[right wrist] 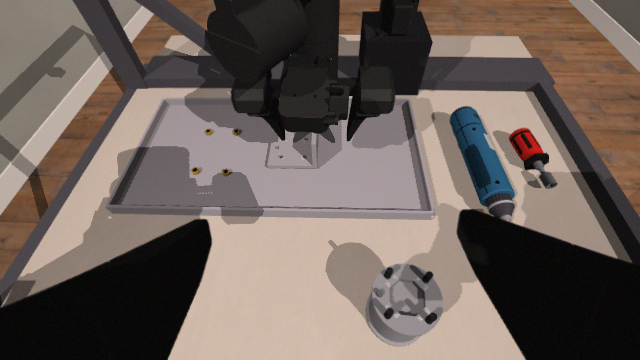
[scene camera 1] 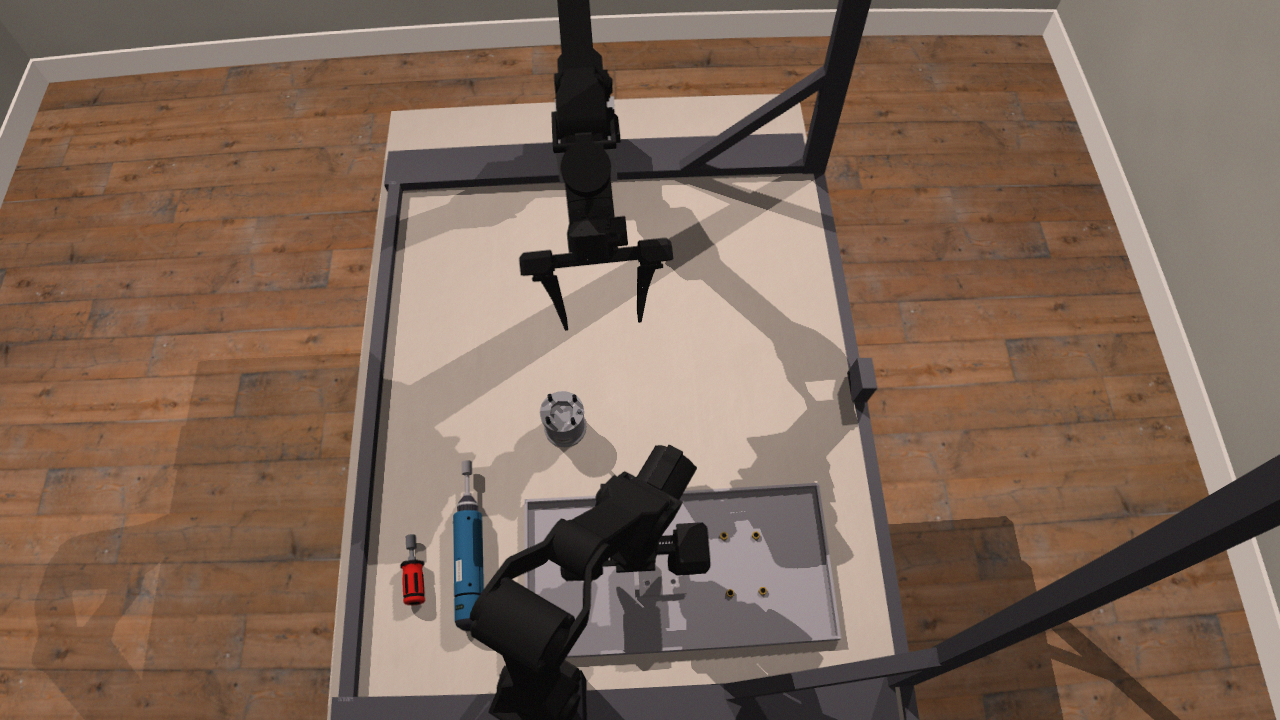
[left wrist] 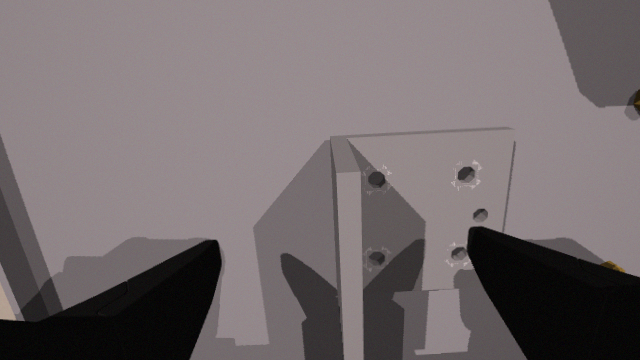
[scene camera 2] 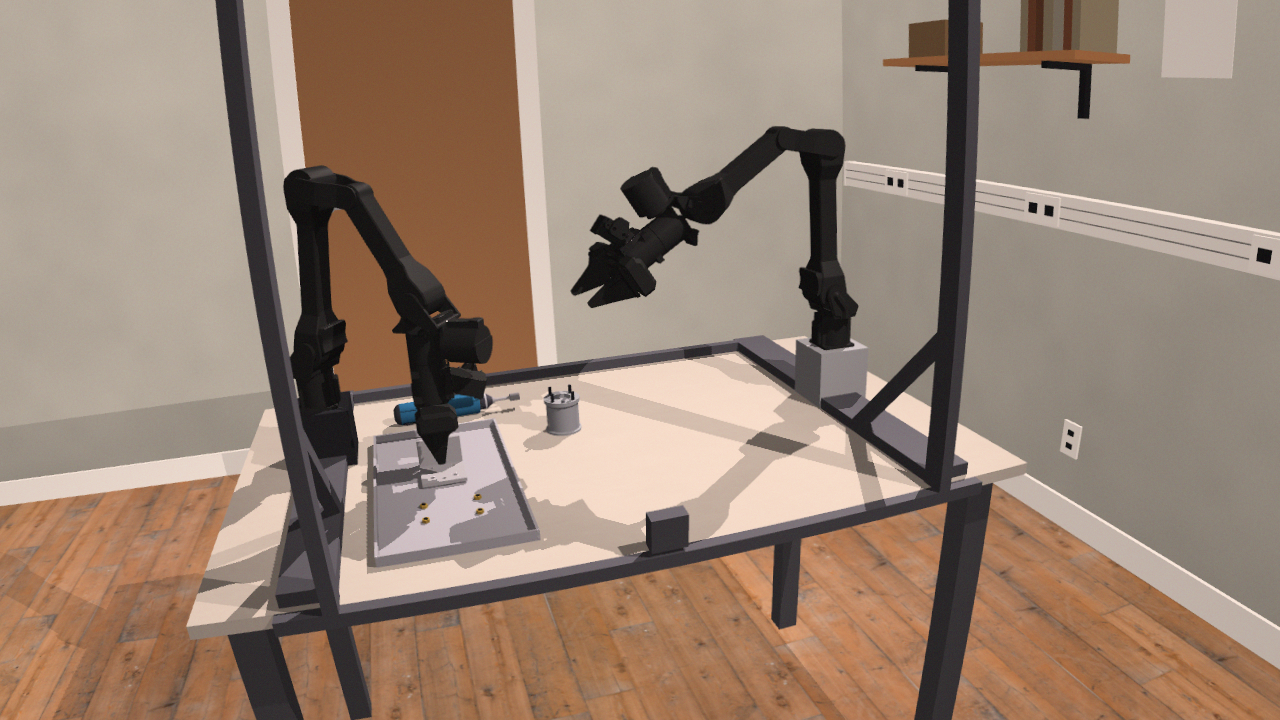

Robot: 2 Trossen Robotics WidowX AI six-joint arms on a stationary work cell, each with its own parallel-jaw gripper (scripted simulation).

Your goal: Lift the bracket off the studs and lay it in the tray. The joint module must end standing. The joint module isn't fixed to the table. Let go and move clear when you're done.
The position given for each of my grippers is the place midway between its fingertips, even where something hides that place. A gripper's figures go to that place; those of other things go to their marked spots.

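Scene:
My left gripper (right wrist: 315,138), 440 mm from the lens. My right gripper (right wrist: 334,226), 110 mm from the lens.

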